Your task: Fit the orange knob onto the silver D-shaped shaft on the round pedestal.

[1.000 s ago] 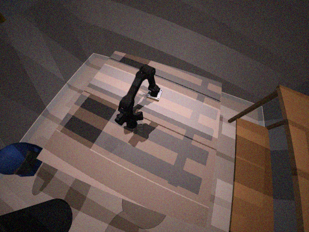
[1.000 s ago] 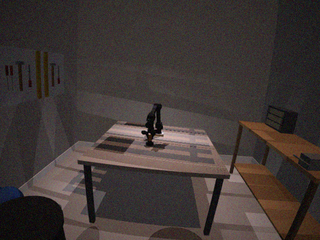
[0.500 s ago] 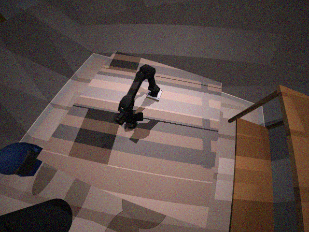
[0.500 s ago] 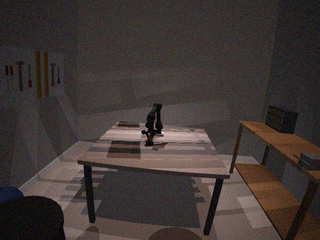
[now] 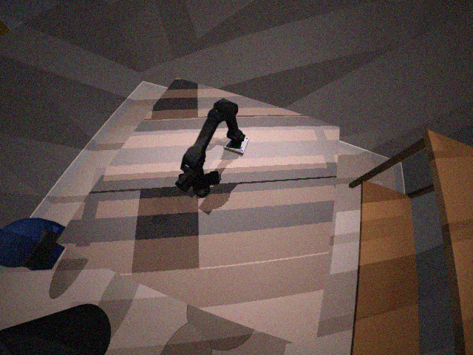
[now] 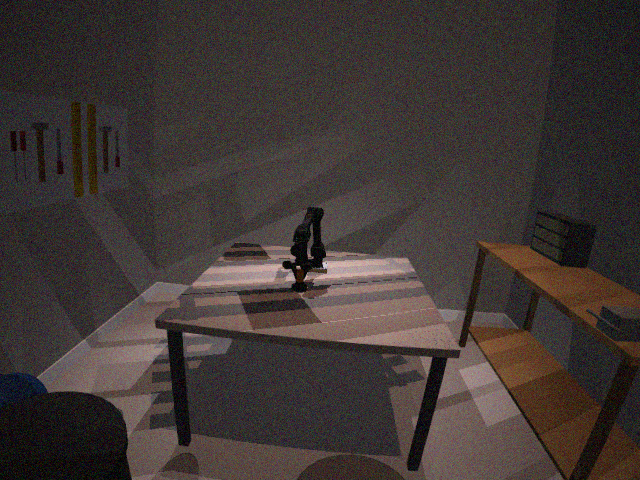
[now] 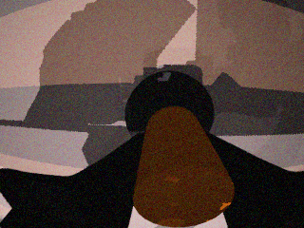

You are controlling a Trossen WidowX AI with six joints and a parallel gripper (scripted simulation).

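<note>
Now: the orange knob 3 cm above my gripper tip. The rest, counted from my gripper tip: round dark pedestal 3 cm below.
</note>
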